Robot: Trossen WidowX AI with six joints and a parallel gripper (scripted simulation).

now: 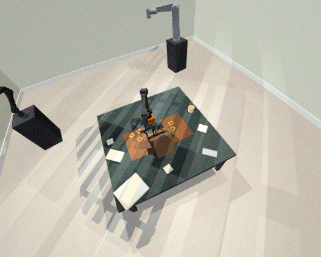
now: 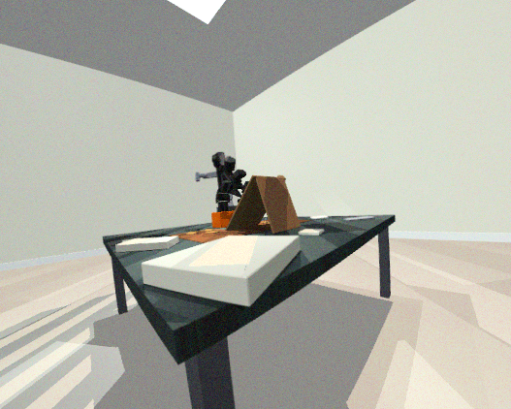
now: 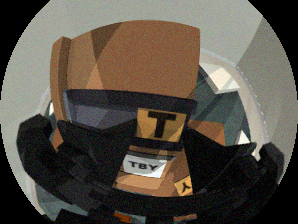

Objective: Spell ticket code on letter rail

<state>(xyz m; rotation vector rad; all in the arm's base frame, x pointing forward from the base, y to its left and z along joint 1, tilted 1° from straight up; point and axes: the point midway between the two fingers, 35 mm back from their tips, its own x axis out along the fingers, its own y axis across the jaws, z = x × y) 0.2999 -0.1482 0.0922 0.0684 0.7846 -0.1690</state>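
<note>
My gripper tip is now 70 mm above the white ticket, 60 mm past it and 30 mm to the right of it. Also, from my gripper tip: yellow letter tile (310 mm to the left, 160 mm below, 50 mm behind); flat white slab (420 mm to the right, 160 mm below, 130 mm behind); mat (170 mm below, 120 mm to the left, 120 mm behind).
</note>
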